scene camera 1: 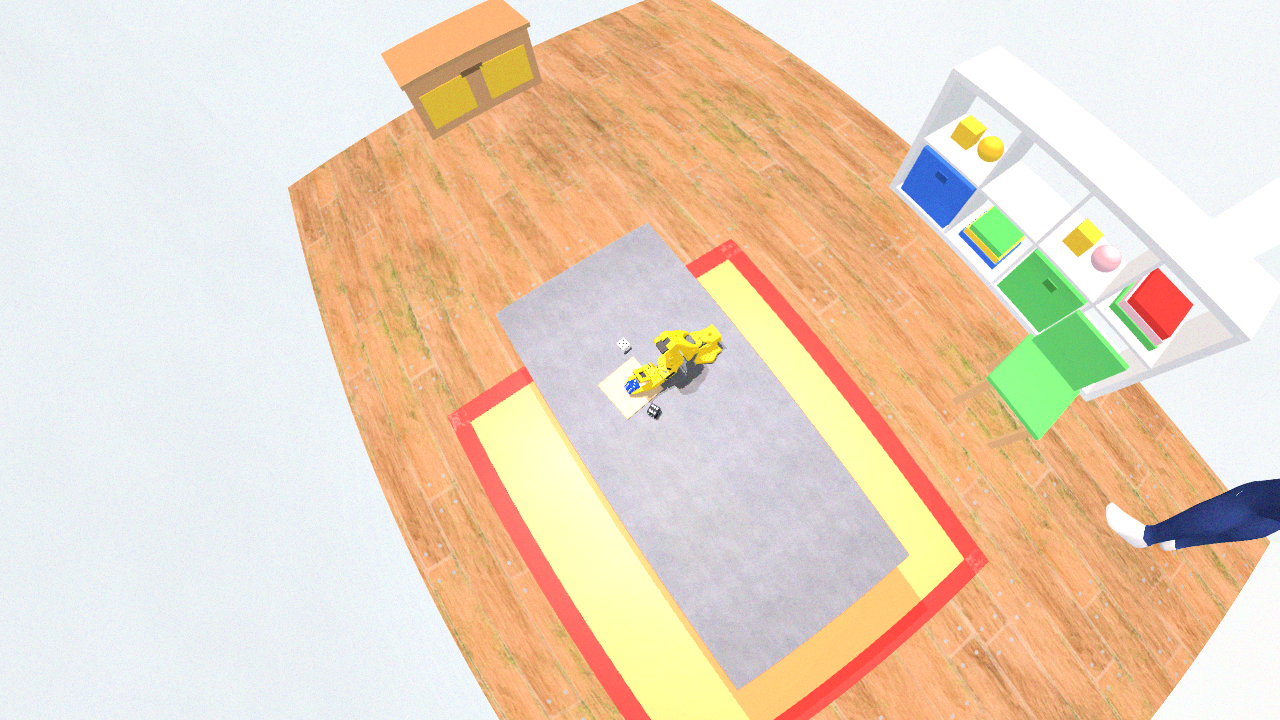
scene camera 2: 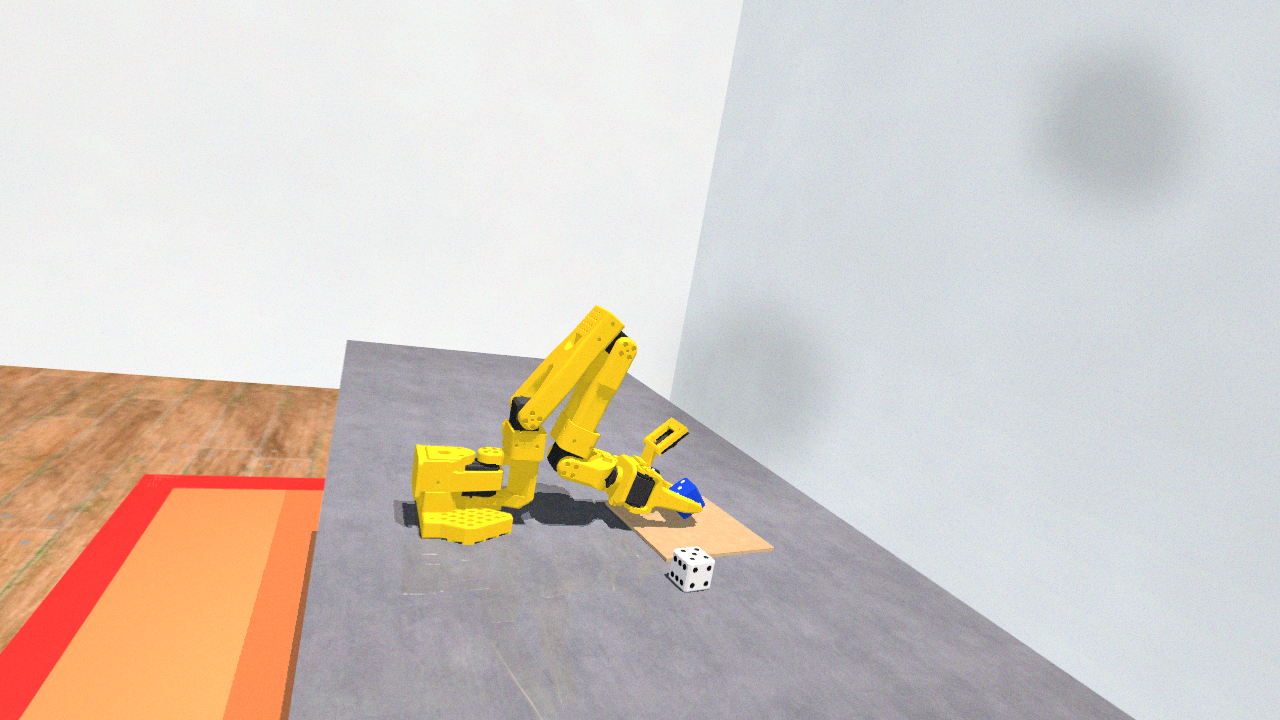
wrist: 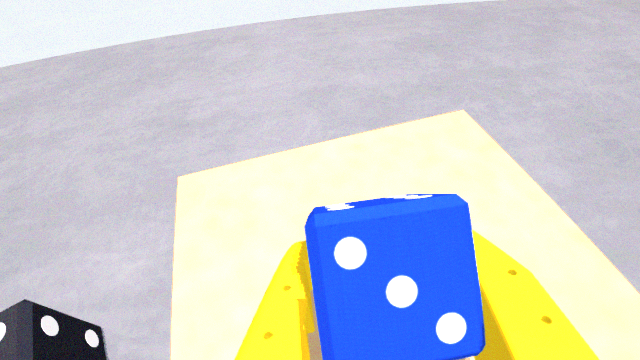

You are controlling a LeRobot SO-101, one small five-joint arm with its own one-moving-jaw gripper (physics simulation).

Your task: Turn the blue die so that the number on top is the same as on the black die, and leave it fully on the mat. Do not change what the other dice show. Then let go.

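Places are measured from the arm's base along level axes (x ahead, y left, z up), in metres.
Pixels of known places: hand, its tool point: [scene camera 1: 632, 392] [scene camera 2: 684, 496] [wrist: 313, 257]; arm's base, origin of its link: [scene camera 1: 696, 351] [scene camera 2: 480, 519].
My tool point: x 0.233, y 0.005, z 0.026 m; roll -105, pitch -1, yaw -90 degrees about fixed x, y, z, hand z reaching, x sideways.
Ahead of a thing's pixels: the offset from my tool point to its top centre. Level surfaces: height alone.
The blue die @[dy -0.015, dx -0.007, dz +0.025 m] [scene camera 1: 631, 386] [scene camera 2: 685, 494] [wrist: 425, 250] is tilted between the jaws of my gripper [scene camera 1: 634, 384] [scene camera 2: 687, 505] [wrist: 389, 245]. The jaws press on its two sides. Its face toward the wrist camera shows three pips; another pipped face is seen edge-on. It is over the tan mat @[dy -0.025, dx -0.004, dz -0.022 m] [scene camera 1: 629, 410] [scene camera 2: 738, 539] [wrist: 240, 200], and whether its lower edge touches the mat is unclear. The black die @[dy +0.078, dx -0.020, dz +0.004 m] [scene camera 1: 654, 411] [wrist: 67, 345] stands on the table beside the mat; its top appears to show six in scene camera 1, though small. It is cut off in the wrist view.
The white die @[dy -0.144, dx -0.059, dz +0.004 m] [scene camera 1: 623, 344] [scene camera 2: 692, 569] stands on the grey table @[dz -0.026 m] [scene camera 1: 751, 537] [scene camera 2: 501, 644] [wrist: 90, 150] off the mat's other side, with five on top. A person's leg [scene camera 1: 1226, 517], a green chair [scene camera 1: 1038, 394] and a white shelf unit [scene camera 1: 1109, 170] are away from the table.
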